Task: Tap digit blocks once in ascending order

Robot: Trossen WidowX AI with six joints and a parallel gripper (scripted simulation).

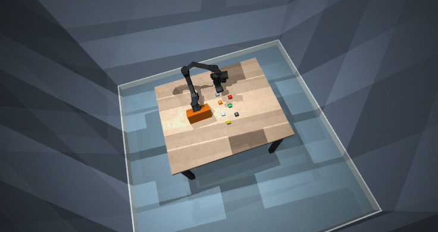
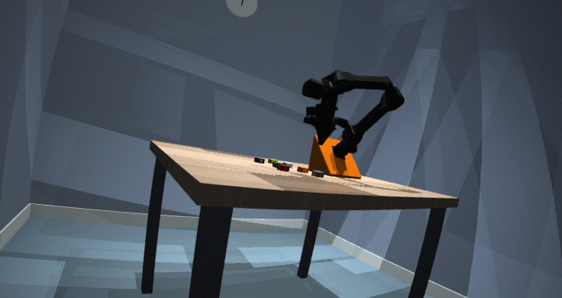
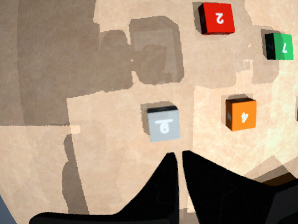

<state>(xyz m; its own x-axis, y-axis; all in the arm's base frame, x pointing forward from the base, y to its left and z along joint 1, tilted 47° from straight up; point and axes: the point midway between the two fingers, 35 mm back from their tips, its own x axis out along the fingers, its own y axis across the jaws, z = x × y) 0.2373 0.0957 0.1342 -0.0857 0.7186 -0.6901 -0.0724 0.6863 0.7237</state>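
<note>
Now: the grey block 100 mm below my gripper tip and 10 mm behind it. The rest, counted from my gripper tip: red block (100 mm below, 100 mm ahead, 60 mm to the right); orange block (100 mm below, 90 mm to the right, 10 mm behind); green block (150 mm to the right, 100 mm below, 70 mm ahead).
</note>
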